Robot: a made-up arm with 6 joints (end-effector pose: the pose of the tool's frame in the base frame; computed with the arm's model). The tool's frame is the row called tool. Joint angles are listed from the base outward.
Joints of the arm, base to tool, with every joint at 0 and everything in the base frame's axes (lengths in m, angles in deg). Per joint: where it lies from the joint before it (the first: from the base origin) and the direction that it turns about. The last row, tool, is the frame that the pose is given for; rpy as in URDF.
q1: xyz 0 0.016 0.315 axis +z
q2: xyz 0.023 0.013 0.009 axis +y
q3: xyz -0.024 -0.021 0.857 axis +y
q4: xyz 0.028 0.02 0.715 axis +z
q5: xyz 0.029 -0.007 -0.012 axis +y
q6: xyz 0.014 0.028 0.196 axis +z
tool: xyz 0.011 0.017 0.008 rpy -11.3 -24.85 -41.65
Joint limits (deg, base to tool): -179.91..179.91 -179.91..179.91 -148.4..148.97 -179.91..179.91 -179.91..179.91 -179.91..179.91
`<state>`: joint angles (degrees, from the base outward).
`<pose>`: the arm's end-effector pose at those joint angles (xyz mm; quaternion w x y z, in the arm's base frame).
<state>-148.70 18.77 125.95 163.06 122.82 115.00</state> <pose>-626.7 -421.9 755.8 0.4734 0.1641 -0.3965 0.7693</pose>
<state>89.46 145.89 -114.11 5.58 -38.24 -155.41</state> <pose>4.4 946.5 399.3 0.6014 -0.2173 0.0024 -0.7688</pose>
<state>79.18 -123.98 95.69 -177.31 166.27 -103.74</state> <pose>-177.8 -896.5 253.4 0.2328 -0.3900 0.8492 0.2693</pose>
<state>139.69 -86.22 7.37 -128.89 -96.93 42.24</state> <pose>1047.1 -1032.7 656.2 0.7869 0.2077 -0.4209 -0.4006</pose>
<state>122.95 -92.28 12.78 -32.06 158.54 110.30</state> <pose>735.4 -1073.9 491.4 0.0531 -0.0988 -0.6096 -0.7848</pose>
